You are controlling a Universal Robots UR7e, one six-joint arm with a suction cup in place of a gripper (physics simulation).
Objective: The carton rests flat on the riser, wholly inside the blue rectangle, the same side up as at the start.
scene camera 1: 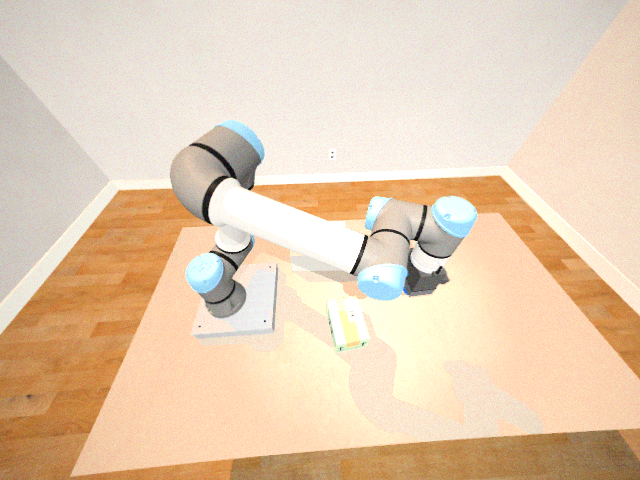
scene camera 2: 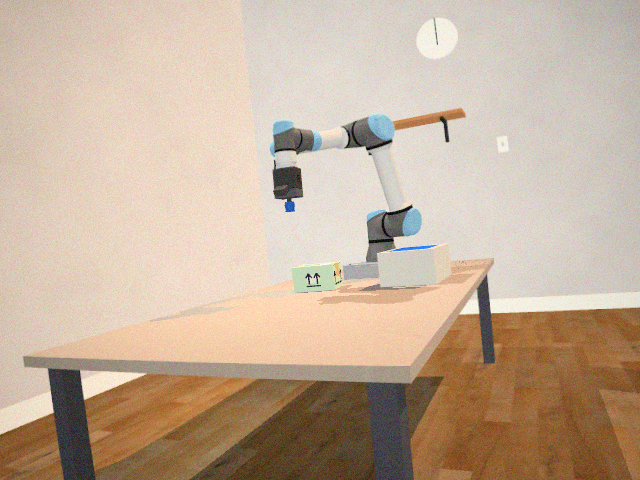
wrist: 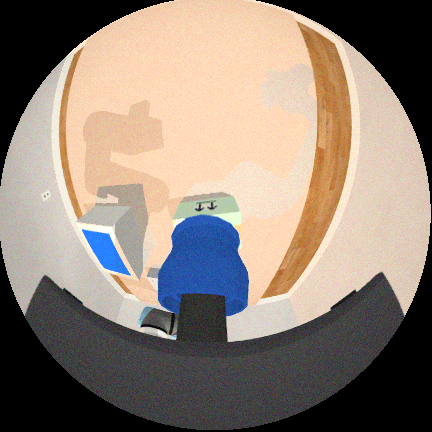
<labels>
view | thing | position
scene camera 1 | carton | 348,329
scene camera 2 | riser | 420,265
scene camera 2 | carton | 324,276
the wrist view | my suction cup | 204,258
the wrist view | riser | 110,232
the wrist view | carton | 226,207
</labels>
